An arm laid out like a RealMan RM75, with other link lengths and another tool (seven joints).
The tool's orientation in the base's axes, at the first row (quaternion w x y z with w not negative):
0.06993 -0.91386 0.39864 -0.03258
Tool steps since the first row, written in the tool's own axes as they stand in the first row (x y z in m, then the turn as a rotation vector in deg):
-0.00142 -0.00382 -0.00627 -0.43 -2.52 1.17
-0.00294 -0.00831 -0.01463 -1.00 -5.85 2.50
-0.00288 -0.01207 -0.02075 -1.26 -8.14 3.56
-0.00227 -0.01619 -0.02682 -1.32 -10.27 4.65
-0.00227 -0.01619 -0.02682 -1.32 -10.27 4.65
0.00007 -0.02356 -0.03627 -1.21 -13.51 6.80
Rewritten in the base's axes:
0.00108 0.00297 0.00678 1.67 2.13 -0.77
0.00233 0.00625 0.01572 3.84 4.92 -1.57
0.00439 0.00811 0.02235 5.45 6.76 -2.27
0.00709 0.00982 0.02898 7.07 8.35 -3.02
0.00709 0.00982 0.02898 7.07 8.35 -3.02
0.01292 0.01210 0.03946 9.74 10.66 -4.65

